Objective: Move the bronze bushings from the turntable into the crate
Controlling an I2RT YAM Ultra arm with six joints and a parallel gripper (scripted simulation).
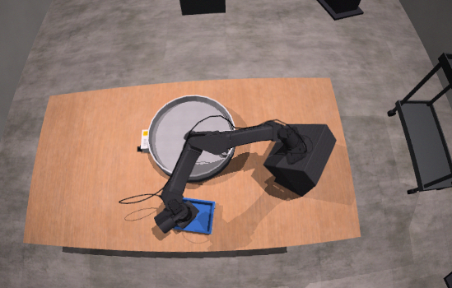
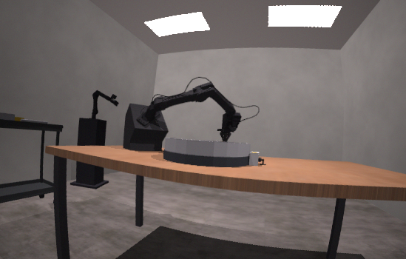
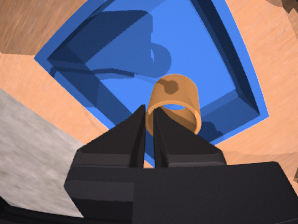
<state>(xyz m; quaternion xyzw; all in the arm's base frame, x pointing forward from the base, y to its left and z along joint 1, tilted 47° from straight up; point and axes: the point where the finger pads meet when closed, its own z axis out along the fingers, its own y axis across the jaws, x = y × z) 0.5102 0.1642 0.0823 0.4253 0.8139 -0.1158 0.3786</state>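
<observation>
Now: hand 1 cm past the blue crate, 1 cm to the left of it and 6 cm above it. Also, from my hand: round grey turntable (14 cm behind, 36 cm to the right, 4 cm below).
</observation>
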